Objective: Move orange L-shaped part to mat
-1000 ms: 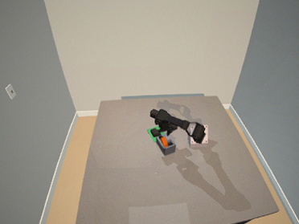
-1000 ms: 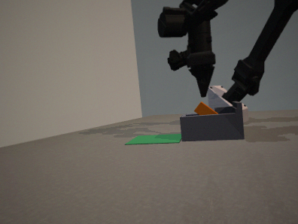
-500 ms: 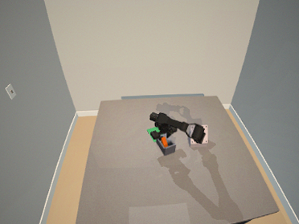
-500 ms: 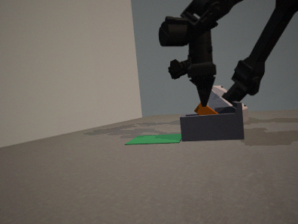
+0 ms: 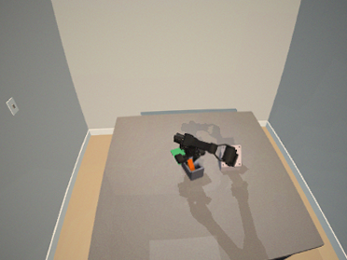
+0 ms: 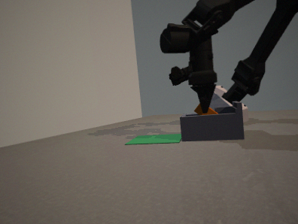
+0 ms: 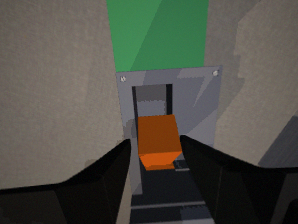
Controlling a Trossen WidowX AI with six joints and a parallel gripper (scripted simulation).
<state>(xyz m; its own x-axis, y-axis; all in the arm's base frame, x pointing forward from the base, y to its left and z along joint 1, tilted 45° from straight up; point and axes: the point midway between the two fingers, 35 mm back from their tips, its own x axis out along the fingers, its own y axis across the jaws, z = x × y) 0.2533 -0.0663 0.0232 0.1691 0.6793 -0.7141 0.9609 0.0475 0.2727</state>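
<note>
My gripper tip is 14 cm to the left of the green mat, 8 cm above it and 2 cm short of it. From my gripper tip the other things lie so: orange L-shaped part: 3 cm to the left, 3 cm below, 2 cm behind.
</note>
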